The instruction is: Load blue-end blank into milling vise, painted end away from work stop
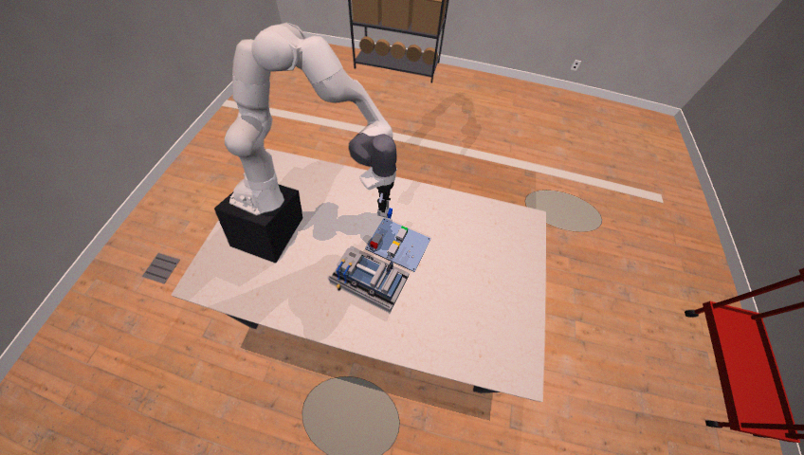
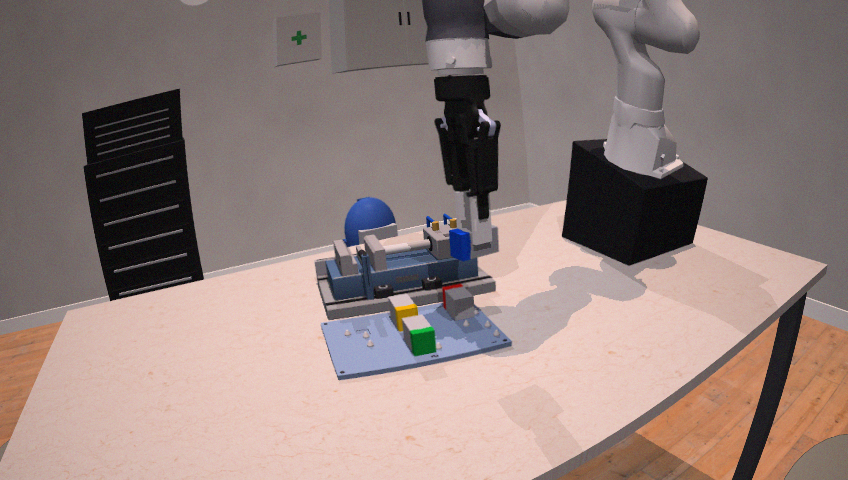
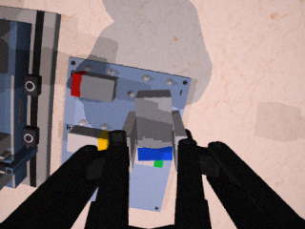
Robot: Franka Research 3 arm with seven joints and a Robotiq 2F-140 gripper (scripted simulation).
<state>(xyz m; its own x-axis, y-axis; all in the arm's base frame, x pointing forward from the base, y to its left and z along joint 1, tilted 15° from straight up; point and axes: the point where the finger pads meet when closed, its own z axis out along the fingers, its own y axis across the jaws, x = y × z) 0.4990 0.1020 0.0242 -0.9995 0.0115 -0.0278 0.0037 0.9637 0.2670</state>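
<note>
My gripper is now 30 mm above the blue-ended blank. From my hand the other things lie so: green-ended blank (160 mm below, 90 mm ahead, 20 mm to the right); red-ended blank (160 mm below, 90 mm to the right, 20 mm behind); yellow-ended blank (160 mm below, 110 mm to the right, 70 mm ahead).
</note>
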